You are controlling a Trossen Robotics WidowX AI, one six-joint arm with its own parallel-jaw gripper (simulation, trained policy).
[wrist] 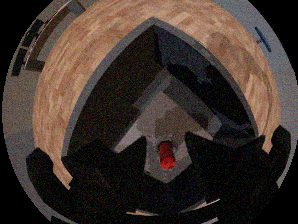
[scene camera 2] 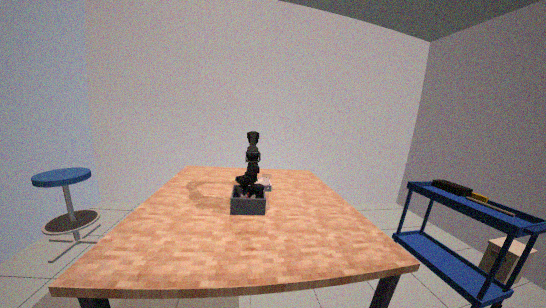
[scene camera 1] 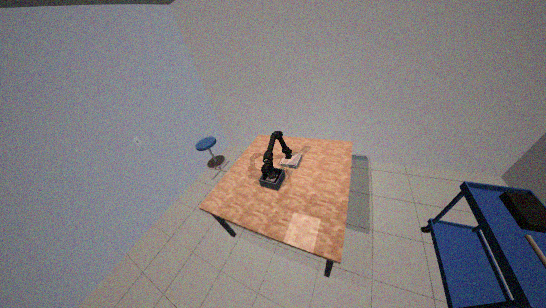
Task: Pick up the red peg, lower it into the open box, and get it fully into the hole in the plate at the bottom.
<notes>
I see my gripper [wrist: 166,138] and a dark box [wrist: 154,57].
</notes>
